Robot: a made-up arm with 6 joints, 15 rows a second.
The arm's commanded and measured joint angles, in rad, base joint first. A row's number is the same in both.
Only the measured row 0 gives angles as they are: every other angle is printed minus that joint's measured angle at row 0.
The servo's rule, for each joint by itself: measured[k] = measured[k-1] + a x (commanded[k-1-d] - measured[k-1]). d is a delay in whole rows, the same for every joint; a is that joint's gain. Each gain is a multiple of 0.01, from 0.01 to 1. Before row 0 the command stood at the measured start. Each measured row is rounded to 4 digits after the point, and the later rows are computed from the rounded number. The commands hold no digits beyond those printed.
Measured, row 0:
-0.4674 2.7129 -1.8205 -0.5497 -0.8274 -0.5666
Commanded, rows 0 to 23:
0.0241 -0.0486 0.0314 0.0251 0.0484 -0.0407
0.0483 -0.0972 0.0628 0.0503 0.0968 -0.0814
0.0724 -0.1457 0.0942 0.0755 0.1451 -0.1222
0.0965 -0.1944 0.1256 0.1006 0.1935 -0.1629
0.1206 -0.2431 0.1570 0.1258 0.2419 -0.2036
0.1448 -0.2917 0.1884 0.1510 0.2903 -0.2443
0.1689 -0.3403 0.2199 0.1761 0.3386 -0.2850
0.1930 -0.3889 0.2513 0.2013 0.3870 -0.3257
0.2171 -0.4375 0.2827 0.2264 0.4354 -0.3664
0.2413 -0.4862 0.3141 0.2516 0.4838 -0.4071
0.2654 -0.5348 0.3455 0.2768 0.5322 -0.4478
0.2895 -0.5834 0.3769 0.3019 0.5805 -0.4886
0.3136 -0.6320 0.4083 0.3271 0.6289 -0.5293
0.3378 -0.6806 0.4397 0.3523 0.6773 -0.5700
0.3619 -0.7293 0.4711 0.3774 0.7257 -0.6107
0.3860 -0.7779 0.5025 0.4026 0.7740 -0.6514
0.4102 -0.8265 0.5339 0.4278 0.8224 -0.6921
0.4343 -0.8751 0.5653 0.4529 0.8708 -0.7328
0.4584 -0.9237 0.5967 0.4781 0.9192 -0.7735
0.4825 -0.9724 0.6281 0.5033 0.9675 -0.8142
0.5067 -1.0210 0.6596 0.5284 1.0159 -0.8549
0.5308 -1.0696 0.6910 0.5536 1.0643 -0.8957
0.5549 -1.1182 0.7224 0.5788 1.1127 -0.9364
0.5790 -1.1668 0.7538 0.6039 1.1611 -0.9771
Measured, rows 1 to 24:
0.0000 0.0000 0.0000 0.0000 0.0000 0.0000
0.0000 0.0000 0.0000 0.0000 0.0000 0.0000
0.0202 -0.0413 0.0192 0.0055 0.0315 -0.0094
0.0438 -0.0888 0.0458 0.0154 0.0739 -0.0260
0.0678 -0.1372 0.0753 0.0286 0.1202 -0.0481
0.0919 -0.1858 0.1060 0.0444 0.1678 -0.0745
0.1160 -0.2345 0.1371 0.0623 0.2160 -0.1042
0.1402 -0.2831 0.1684 0.0818 0.2643 -0.1364
0.1643 -0.3317 0.1998 0.1025 0.3126 -0.1706
0.1884 -0.3803 0.2312 0.1242 0.3610 -0.2063
0.2125 -0.4289 0.2626 0.1467 0.4094 -0.2431
0.2367 -0.4776 0.2940 0.1698 0.4578 -0.2808
0.2608 -0.5262 0.3254 0.1933 0.5062 -0.3192
0.2849 -0.5748 0.3568 0.2172 0.5545 -0.3582
0.3090 -0.6234 0.3882 0.2414 0.6029 -0.3976
0.3332 -0.6720 0.4196 0.2658 0.6513 -0.4373
0.3573 -0.7207 0.4510 0.2904 0.6997 -0.4772
0.3814 -0.7693 0.4824 0.3151 0.7480 -0.5173
0.4056 -0.8179 0.5138 0.3399 0.7964 -0.5575
0.4297 -0.8665 0.5452 0.3648 0.8448 -0.5978
0.4538 -0.9151 0.5766 0.3897 0.8932 -0.6382
0.4779 -0.9638 0.6080 0.4147 0.9415 -0.6787
0.5021 -1.0124 0.6395 0.4397 0.9899 -0.7192
0.5262 -1.0610 0.6709 0.4648 1.0383 -0.7598
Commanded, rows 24 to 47:
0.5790 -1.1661 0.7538 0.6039 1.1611 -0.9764
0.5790 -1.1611 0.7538 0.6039 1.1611 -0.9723
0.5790 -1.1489 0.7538 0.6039 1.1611 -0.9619
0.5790 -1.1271 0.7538 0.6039 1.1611 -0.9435
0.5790 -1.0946 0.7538 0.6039 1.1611 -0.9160
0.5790 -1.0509 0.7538 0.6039 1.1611 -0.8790
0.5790 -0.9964 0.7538 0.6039 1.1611 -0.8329
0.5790 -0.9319 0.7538 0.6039 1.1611 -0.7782
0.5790 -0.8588 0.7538 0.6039 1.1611 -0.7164
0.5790 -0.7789 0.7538 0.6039 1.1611 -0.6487
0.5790 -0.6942 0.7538 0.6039 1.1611 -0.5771
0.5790 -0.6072 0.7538 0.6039 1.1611 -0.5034
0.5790 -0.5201 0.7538 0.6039 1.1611 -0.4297
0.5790 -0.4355 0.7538 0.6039 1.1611 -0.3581
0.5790 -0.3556 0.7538 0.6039 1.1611 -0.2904
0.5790 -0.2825 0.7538 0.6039 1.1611 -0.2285
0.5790 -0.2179 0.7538 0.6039 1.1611 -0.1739
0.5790 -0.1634 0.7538 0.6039 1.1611 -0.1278
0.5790 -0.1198 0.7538 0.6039 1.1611 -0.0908
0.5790 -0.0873 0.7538 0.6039 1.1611 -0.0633
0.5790 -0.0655 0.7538 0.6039 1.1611 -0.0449
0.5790 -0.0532 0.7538 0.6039 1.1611 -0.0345
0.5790 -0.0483 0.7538 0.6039 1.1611 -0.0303
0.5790 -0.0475 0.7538 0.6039 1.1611 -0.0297
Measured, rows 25 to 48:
0.5503 -1.1096 0.7023 0.4899 1.0867 -0.8004
0.5744 -1.1582 0.7337 0.5150 1.1351 -0.8410
0.5783 -1.1649 0.7460 0.5346 1.1520 -0.8721
0.5789 -1.1617 0.7508 0.5498 1.1579 -0.8951
0.5790 -1.1508 0.7526 0.5617 1.1600 -0.9105
0.5790 -1.1307 0.7533 0.5710 1.1607 -0.9181
0.5790 -1.1000 0.7536 0.5782 1.1610 -0.9176
0.5790 -1.0583 0.7537 0.5839 1.1611 -0.9087
0.5790 -1.0057 0.7538 0.5883 1.1611 -0.8913
0.5790 -0.9430 0.7538 0.5917 1.1611 -0.8653
0.5790 -0.8714 0.7538 0.5944 1.1611 -0.8311
0.5790 -0.7928 0.7538 0.5965 1.1611 -0.7891
0.5790 -0.7090 0.7538 0.5981 1.1611 -0.7403
0.5790 -0.6225 0.7538 0.5994 1.1611 -0.6858
0.5790 -0.5355 0.7538 0.6004 1.1611 -0.6269
0.5790 -0.4505 0.7538 0.6012 1.1611 -0.5651
0.5790 -0.3698 0.7538 0.6018 1.1611 -0.5019
0.5790 -0.2956 0.7538 0.6023 1.1611 -0.4390
0.5790 -0.2296 0.7538 0.6027 1.1611 -0.3780
0.5790 -0.1733 0.7538 0.6030 1.1611 -0.3205
0.5790 -0.1278 0.7538 0.6032 1.1611 -0.2677
0.5790 -0.0934 0.7538 0.6034 1.1611 -0.2207
0.5790 -0.0697 0.7538 0.6035 1.1611 -0.1803
0.5790 -0.0557 0.7538 0.6036 1.1611 -0.1468

